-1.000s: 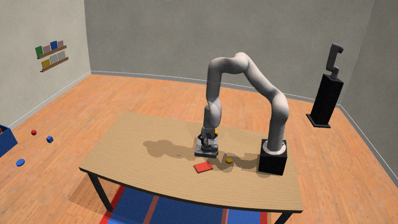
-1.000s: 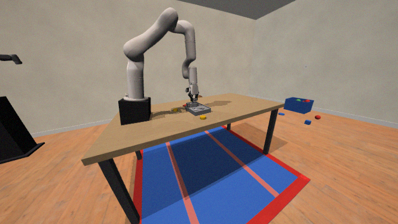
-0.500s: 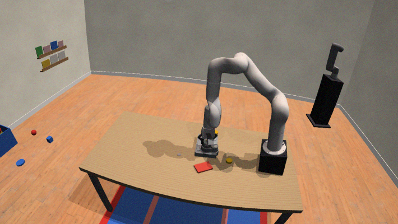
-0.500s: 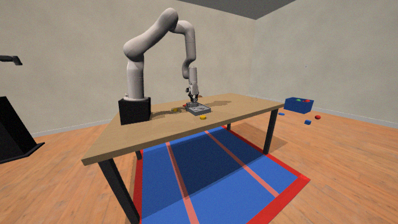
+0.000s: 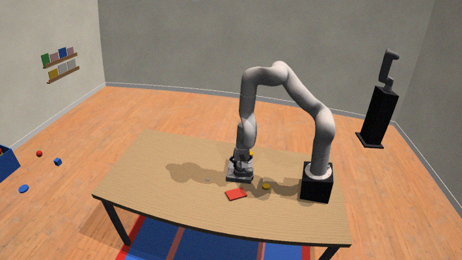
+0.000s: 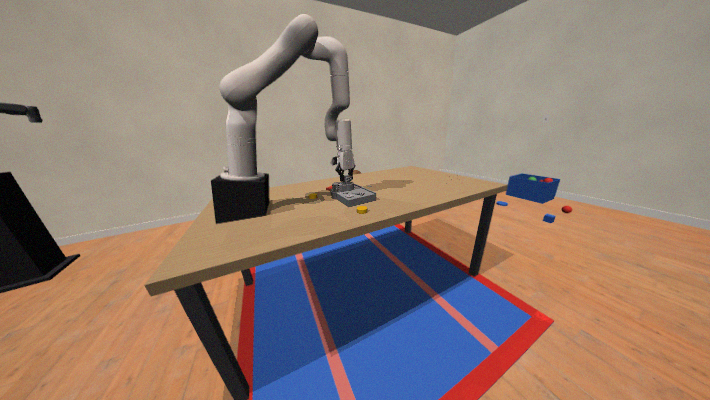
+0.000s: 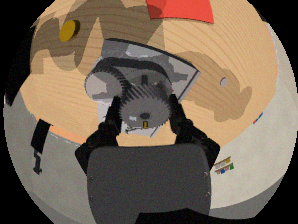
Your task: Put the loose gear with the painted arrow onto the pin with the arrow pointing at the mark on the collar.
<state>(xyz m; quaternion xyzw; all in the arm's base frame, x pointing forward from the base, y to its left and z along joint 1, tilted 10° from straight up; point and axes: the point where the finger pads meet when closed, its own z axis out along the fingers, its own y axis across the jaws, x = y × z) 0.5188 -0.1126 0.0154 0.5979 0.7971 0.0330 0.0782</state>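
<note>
Right now the toothed gear is right at my hand. The rest, counted from my hand: small grey disc 21 cm ahead, 11 cm below, 6 cm to the left; red flat tile 18 cm to the left, 10 cm below, 1 cm ahead.
</note>
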